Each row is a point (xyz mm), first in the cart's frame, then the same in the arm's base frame.
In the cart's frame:
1: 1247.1 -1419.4 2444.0
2: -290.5 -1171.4 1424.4
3: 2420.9 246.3 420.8
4: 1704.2 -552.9 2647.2
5: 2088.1 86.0 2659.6
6: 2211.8 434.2 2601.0
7: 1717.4 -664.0 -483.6
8: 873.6 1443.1 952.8
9: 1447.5 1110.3 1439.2
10: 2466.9 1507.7 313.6
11: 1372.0 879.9 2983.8
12: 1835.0 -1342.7 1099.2
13: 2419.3 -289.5 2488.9
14: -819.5 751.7 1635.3
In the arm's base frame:
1: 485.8 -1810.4 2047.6
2: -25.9 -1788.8 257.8
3: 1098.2 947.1 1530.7
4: 78.5 -1054.6 2561.5
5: -125.3 -410.2 2875.8
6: -251.5 -64.0 2940.7
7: 1751.4 393.7 343.8
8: -824.3 927.5 887.9
9: -531.3 685.6 1617.5
10: 360.1 1976.3 1557.7
11: -1210.5 -275.2 2647.1
12: 1452.8 -842.4 1511.1
13: 392.5 -468.8 2966.4
14: -1680.4 -661.0 143.6

